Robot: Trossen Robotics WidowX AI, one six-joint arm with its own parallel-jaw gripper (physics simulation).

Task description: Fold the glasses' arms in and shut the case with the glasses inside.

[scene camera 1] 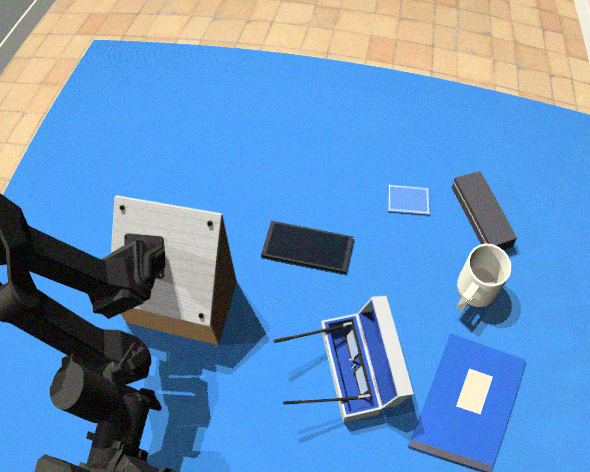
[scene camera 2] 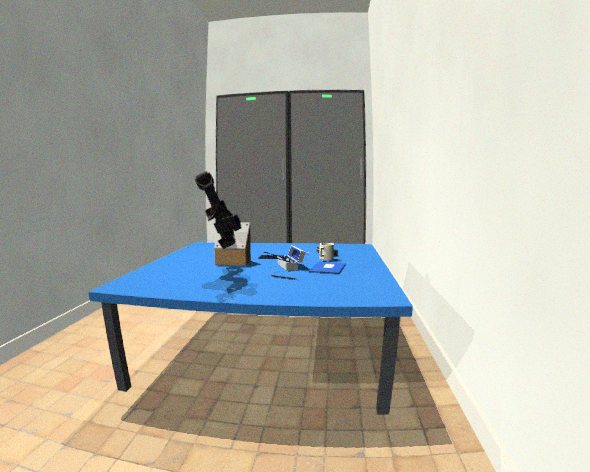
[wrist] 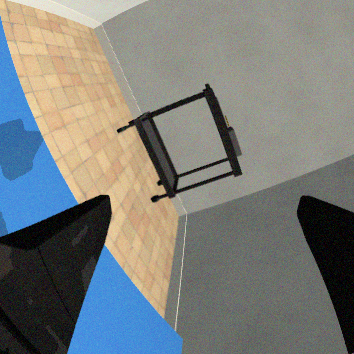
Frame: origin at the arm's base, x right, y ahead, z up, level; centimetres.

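Seen in the pictures: gripper, between the fingertips: [scene camera 2: 214, 230] [wrist: 209, 205]; arm's base, origin of its link: [scene camera 1: 144, 255] [scene camera 2: 227, 234].
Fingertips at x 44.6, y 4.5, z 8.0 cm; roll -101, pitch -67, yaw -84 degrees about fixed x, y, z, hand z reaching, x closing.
Note:
Pixels of each thing's top centre, then the offset from my fingertips to it. "spot": a spot on its surface instead.
- glasses, a spot on its surface: [scene camera 1: 361, 381] spot: dx -34.0, dy +30.1, dz -21.4 cm
- black phone, centre of its top: [scene camera 1: 307, 245] dx -58.1, dy +18.4, dz -22.8 cm
- pale card, centre of its top: [scene camera 1: 408, 199] dx -70.7, dy +35.9, dz -23.1 cm
- dark box, centre of its top: [scene camera 1: 486, 207] dx -69.0, dy +50.6, dz -20.1 cm
- mug, a spot on its surface: [scene camera 1: 472, 285] spot: dx -50.3, dy +46.6, dz -16.1 cm
- blue notebook, centre of its top: [scene camera 1: 471, 402] [scene camera 2: 328, 266] dx -32.2, dy +48.9, dz -22.8 cm
- pen, centre of its top: [scene camera 2: 284, 276] dx -13.3, dy +28.1, dz -22.6 cm
The white case [scene camera 1: 393, 350] [scene camera 2: 288, 265] with blue lining stands open on the blue table, its raised lid on the right in scene camera 1. The glasses [scene camera 1: 361, 381] lie inside along the hinge side. Their upper arm [scene camera 1: 310, 333] and lower arm [scene camera 1: 320, 400] are unfolded and stick out left over the case's front wall, roughly parallel. My gripper [wrist: 209, 205] is open and empty, its two black fingers wide apart in the wrist view. It is away from the case, pointing toward the walls. In scene camera 1 the arm is on the left, partly cut off below.
The arm's mounting block [scene camera 1: 190, 240] stands left of the case. Behind are a black phone [scene camera 1: 307, 247], a pale card [scene camera 1: 409, 200] and a dark box [scene camera 1: 484, 209]. A mug [scene camera 1: 472, 285] and a blue notebook [scene camera 1: 445, 410] are right. A pen [scene camera 2: 284, 277] lies in front.

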